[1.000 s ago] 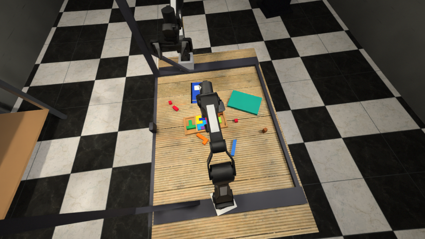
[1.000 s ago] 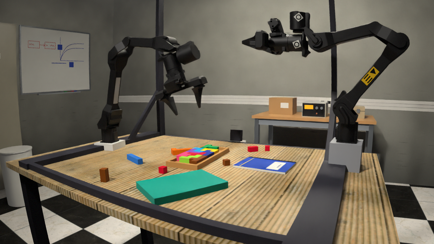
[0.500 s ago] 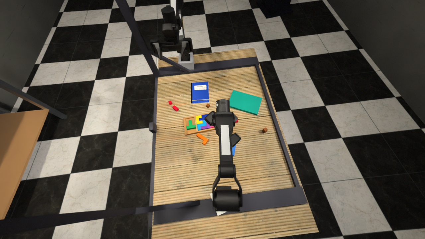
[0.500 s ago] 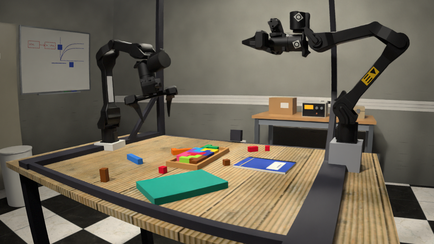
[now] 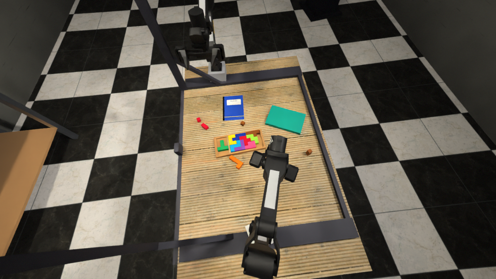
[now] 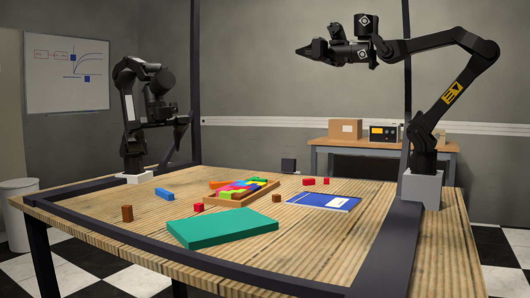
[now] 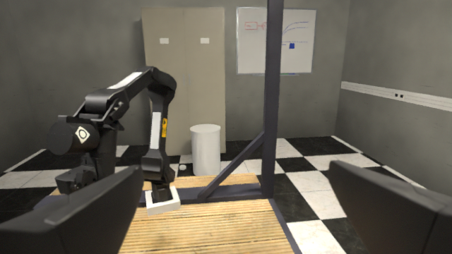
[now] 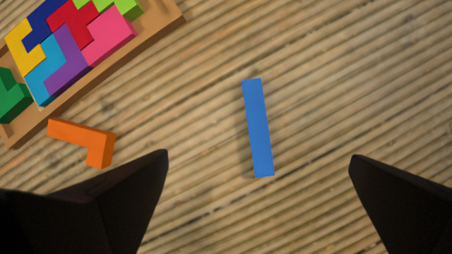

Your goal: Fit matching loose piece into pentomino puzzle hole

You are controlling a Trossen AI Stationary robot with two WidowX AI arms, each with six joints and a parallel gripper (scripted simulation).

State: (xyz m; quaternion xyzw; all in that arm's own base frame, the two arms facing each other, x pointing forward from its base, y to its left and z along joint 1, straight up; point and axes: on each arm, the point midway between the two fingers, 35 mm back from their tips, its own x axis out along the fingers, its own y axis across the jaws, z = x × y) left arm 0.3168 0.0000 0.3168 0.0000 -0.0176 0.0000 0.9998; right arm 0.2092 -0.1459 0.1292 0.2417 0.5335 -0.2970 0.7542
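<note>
Now: the orange L piece 150 mm behind my right hand, 120 mm to the left of it and 150 mm below it. Also, from my right hand: teal slab (180 mm ahead, 290 mm to the left, 150 mm below); green piece (190 mm behind, 220 mm to the left, 140 mm below); pink piece (50 mm behind, 180 mm to the left, 140 mm below).
</note>
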